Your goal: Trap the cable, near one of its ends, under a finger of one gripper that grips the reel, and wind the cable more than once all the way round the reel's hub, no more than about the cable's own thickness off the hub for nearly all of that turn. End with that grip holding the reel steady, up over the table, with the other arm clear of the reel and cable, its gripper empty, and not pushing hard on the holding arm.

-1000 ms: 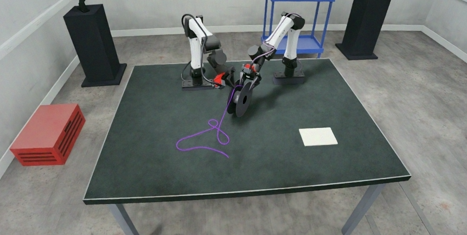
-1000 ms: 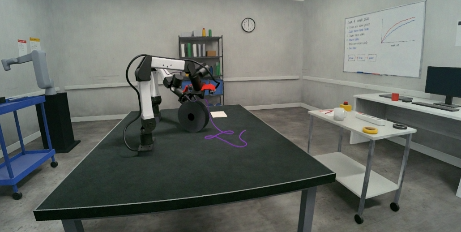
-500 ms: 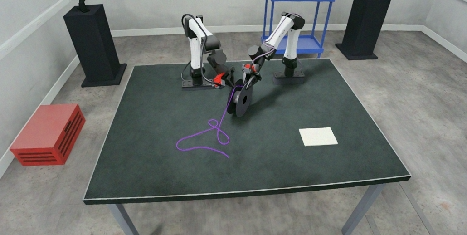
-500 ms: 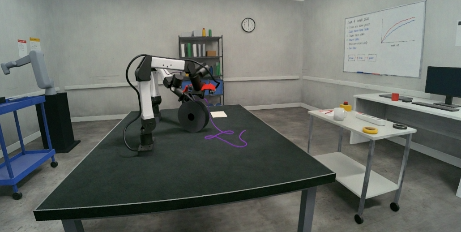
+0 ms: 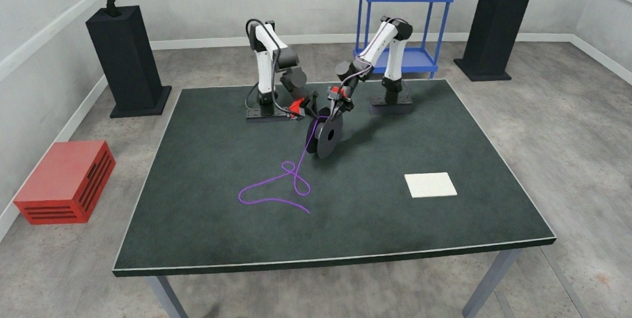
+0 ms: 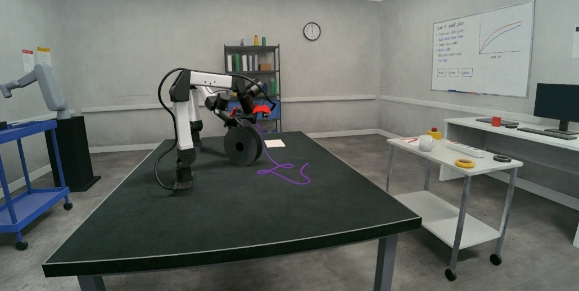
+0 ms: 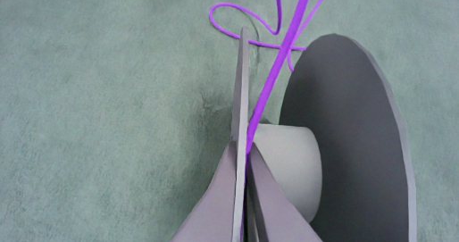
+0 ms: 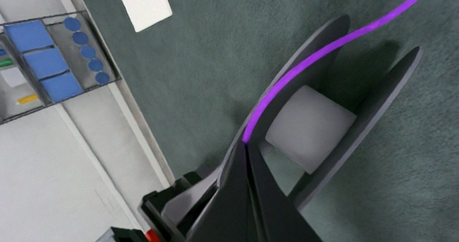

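Now: right hand 12 cm above the dark grey reel, 6 cm past it and 4 cm to the right of it. The rest, counted from my right hand: white card (42 cm to the left, 22 cm below, 18 cm ahead).
My left gripper is now 80 mm above the dark grey reel, 20 mm to the left of it and 10 mm past it. Round my left hand: white card 360 mm to the left, 230 mm ahead, 180 mm below.
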